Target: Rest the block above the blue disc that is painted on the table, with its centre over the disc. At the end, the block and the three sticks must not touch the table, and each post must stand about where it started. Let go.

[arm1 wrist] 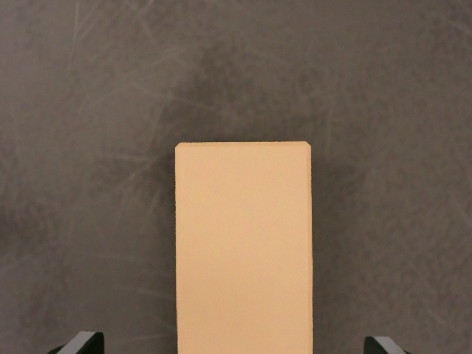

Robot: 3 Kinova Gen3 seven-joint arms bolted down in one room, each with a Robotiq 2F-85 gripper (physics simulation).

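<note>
A light orange rectangular block lies on the brown-grey table in the arm1 wrist view. Its long sides run up and down the view, and its near end is cut off by the bottom edge. My arm1 gripper is open, with one fingertip at the bottom left and one at the bottom right. The block's near part lies between them in the view, with a gap on each side. How high the fingers are above the table is hard to tell. The blue disc, the sticks, the posts and the arm2 and arm3 grippers do not show.
The table surface has pale scratches and darker patches, and soft shadow lies around the block's far end and sides.
</note>
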